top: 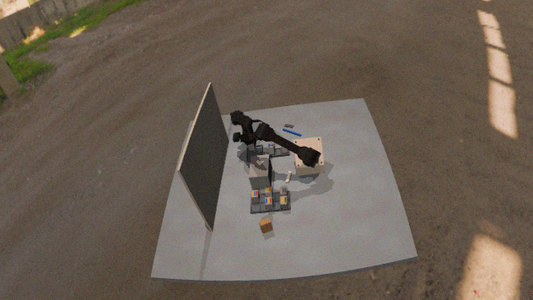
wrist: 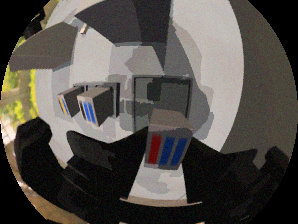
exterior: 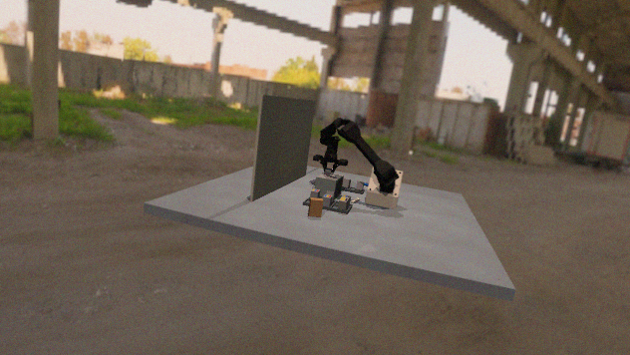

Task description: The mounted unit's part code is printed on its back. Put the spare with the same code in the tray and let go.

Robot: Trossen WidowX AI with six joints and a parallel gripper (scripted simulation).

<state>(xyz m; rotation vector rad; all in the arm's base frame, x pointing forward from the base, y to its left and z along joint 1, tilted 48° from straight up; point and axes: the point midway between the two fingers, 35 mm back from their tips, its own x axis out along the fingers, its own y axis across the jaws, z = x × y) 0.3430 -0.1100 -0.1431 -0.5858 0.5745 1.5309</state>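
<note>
Right now my gripper tip is 50 mm above the dark tray. Also, from my gripper tip: grey mounted unit 60 mm behind, 220 mm to the left, 10 mm below; then spare 20 mm above; then blue stick 230 mm behind, 160 mm to the right, 50 mm below.
</note>
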